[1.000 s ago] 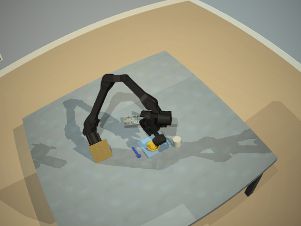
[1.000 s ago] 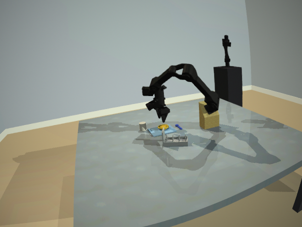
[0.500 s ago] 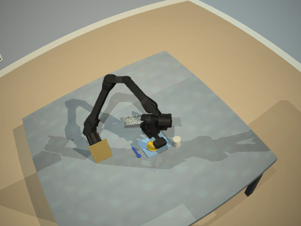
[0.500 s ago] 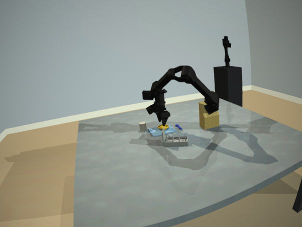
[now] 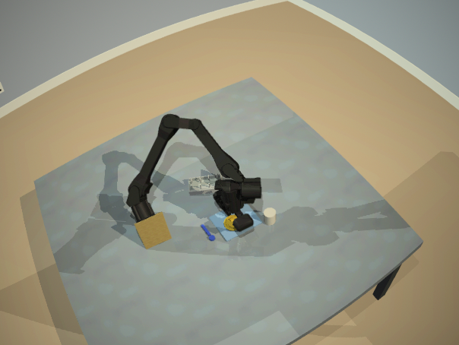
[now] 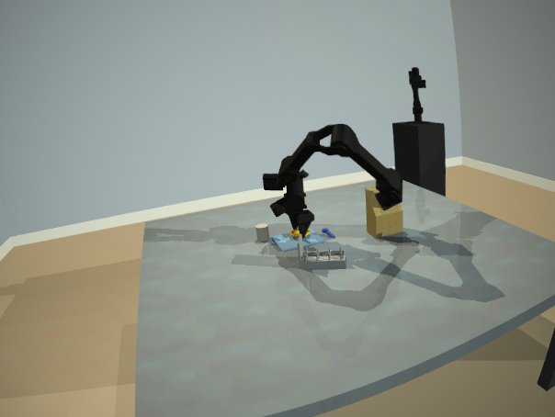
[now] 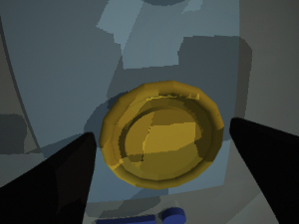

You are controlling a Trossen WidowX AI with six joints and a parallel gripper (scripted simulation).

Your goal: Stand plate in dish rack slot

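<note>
Right now the light blue mat is 10 mm ahead of my gripper tip, 20 mm to the left of it and 10 mm below it. From my gripper tip the other things lie so: yellow plate: right at my gripper tip; then blue spoon: 100 mm behind, 30 mm to the left, 10 mm below; then cream cup: 110 mm ahead, 70 mm to the right, 10 mm above.
</note>
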